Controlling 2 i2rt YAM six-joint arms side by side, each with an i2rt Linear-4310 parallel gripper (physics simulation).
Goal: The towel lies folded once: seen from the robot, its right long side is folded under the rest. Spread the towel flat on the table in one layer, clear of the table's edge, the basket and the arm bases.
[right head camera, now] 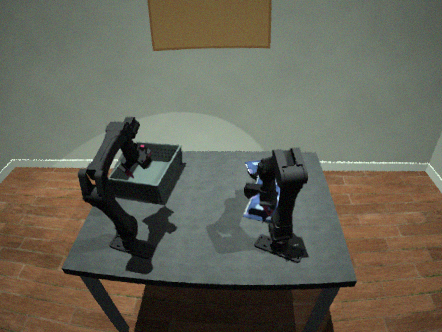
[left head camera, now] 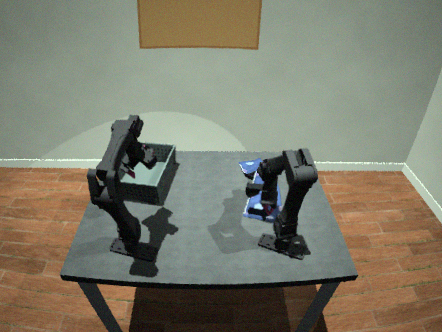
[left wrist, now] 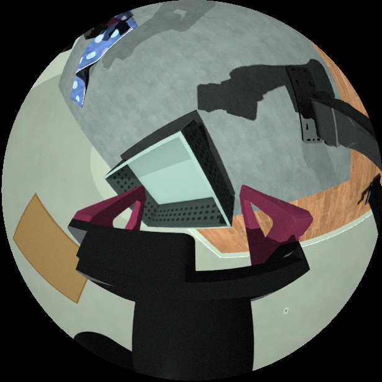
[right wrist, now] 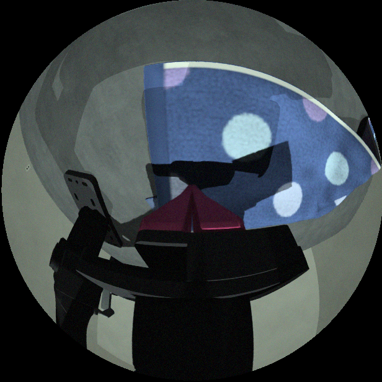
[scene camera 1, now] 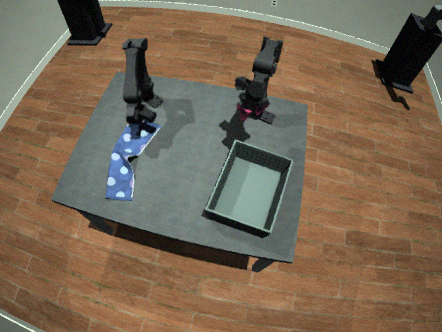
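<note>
The blue towel with pale dots [left head camera: 250,166] [right head camera: 251,166] [scene camera 1: 118,165] [left wrist: 100,45] [right wrist: 200,115] lies as a narrow, bent strip on the table [left head camera: 200,200] [scene camera 1: 175,190]. In scene camera 1, its edge buckles up midway with a dark gap beneath. Its underside is hidden. My right gripper [left head camera: 268,209] [right head camera: 266,210] [right wrist: 191,189] is shut, its fingertips together and empty, low over the towel's end nearer the arm bases. Its shadow falls on the cloth. My left gripper [left head camera: 138,161] [right head camera: 136,161] [scene camera 1: 253,116] [left wrist: 192,190] is open and empty, raised well away from the towel.
The green-grey basket [left head camera: 140,192] [right head camera: 135,191] [scene camera 1: 240,220] [left wrist: 210,160] stands empty near the table's far edge on the left arm's side. In scene camera 1, the towel's far end lies near the table edge. The right arm's base [left head camera: 267,243] is close to the towel's near end.
</note>
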